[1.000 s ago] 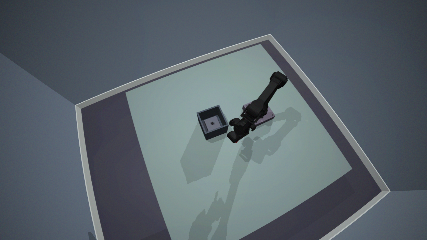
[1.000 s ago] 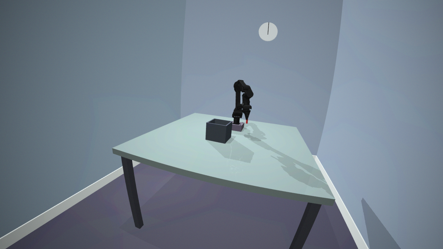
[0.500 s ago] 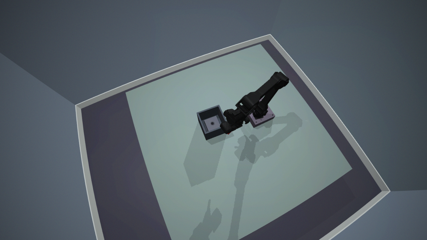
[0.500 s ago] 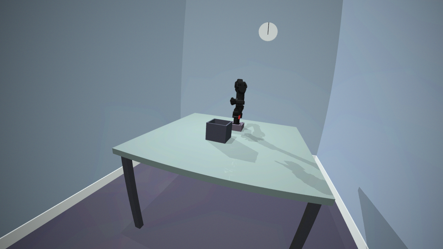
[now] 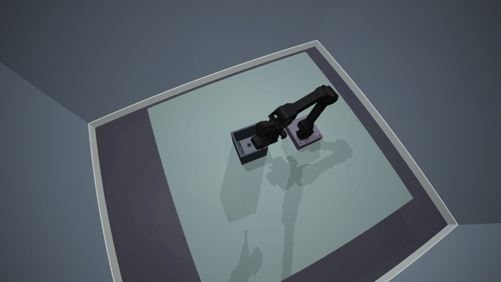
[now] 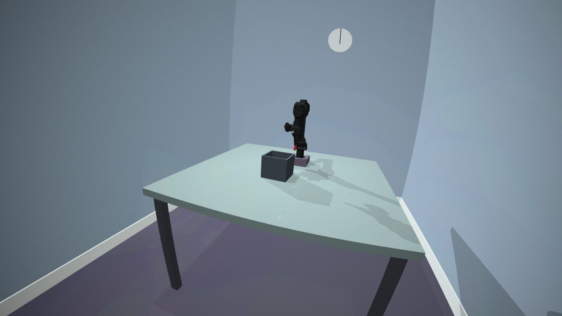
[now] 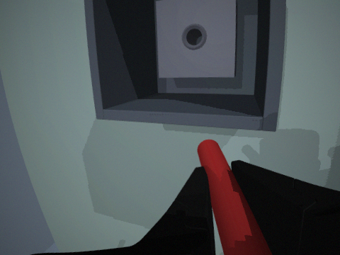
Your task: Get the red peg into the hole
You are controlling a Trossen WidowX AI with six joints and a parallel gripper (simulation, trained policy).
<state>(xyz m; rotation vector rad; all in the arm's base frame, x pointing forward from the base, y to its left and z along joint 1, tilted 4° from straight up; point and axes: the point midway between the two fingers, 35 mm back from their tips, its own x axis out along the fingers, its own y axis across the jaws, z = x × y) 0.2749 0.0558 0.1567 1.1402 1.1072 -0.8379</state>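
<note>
My gripper tip is now 15 cm above the pale plate, 8 cm to the left of it and 5 cm short of it. Round my gripper tip: red peg (1 cm above).
</note>
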